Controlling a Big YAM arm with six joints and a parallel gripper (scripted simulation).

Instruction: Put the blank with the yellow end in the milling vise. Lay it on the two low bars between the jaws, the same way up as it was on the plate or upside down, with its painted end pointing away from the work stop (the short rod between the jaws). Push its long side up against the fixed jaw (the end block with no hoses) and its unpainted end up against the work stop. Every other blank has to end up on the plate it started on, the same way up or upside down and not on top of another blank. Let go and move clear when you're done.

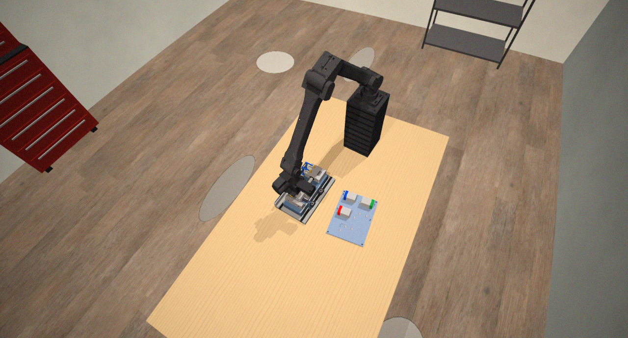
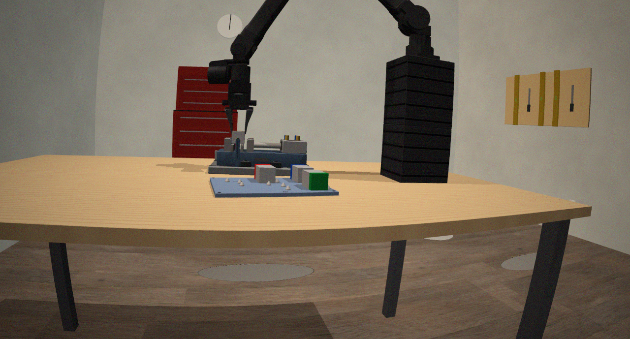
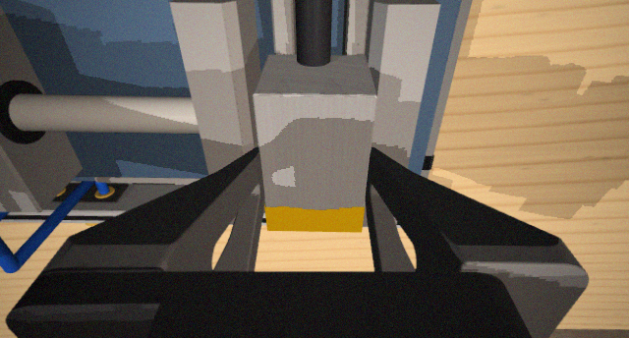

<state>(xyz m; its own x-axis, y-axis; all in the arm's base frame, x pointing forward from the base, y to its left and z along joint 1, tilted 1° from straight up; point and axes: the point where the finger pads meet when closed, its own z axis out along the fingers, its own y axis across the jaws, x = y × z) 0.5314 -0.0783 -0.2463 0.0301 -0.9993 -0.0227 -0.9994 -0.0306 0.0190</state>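
Now: hand 2 cm above the yellow-ended blank. Also, from my hand: work stop rod (5 cm to the left, 3 cm below); fixed jaw (3 cm ahead, 4 cm below); moving jaw (4 cm behind, 4 cm below).
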